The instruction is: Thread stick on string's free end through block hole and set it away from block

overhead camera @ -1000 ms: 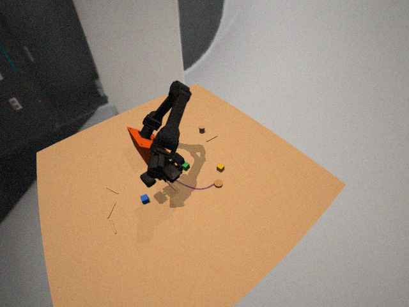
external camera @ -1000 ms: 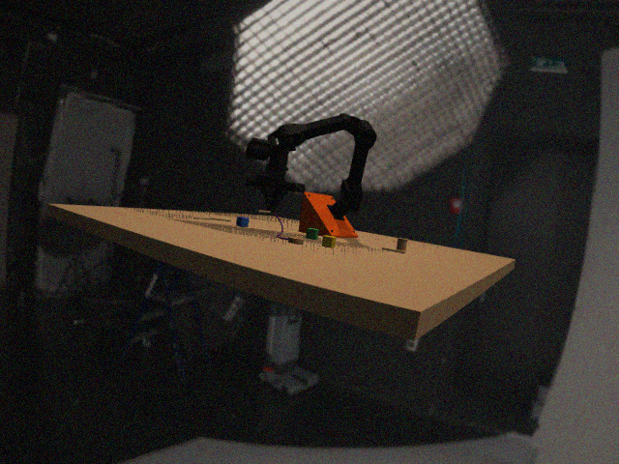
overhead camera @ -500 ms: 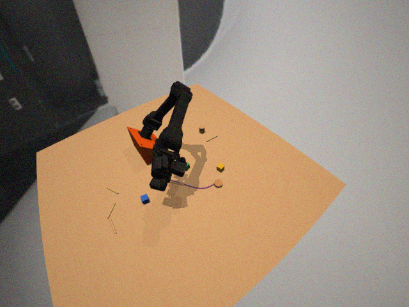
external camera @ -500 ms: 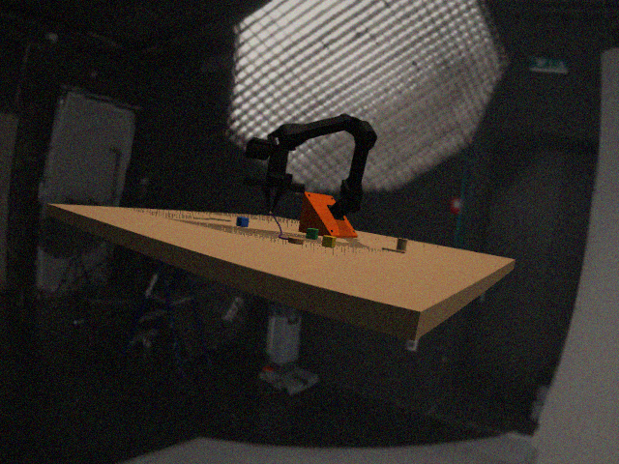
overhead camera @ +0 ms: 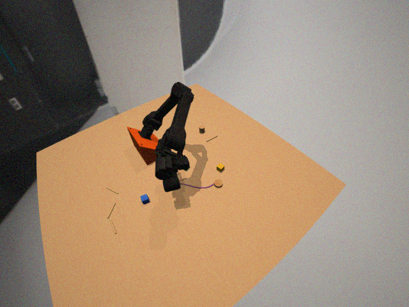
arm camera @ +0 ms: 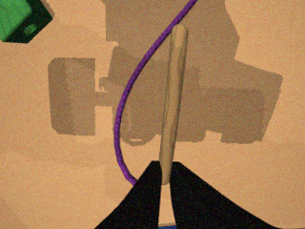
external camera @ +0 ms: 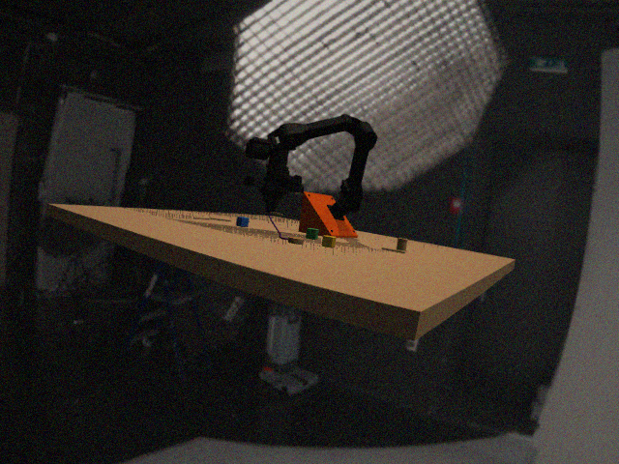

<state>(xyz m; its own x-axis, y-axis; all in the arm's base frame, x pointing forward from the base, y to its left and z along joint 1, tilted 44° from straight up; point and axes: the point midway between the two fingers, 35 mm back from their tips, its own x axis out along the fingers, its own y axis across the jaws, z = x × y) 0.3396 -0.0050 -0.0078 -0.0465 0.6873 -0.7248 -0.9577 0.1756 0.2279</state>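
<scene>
My gripper tip is now 10 mm to the right of the thin wooden stick. The rest, counted from my gripper tip: round wooden button: 90 mm ahead, 190 mm to the left, 50 mm below; blue cube: 20 mm behind, 130 mm to the right, 40 mm below; green cube: 80 mm behind, 110 mm to the left, 40 mm below.
</scene>
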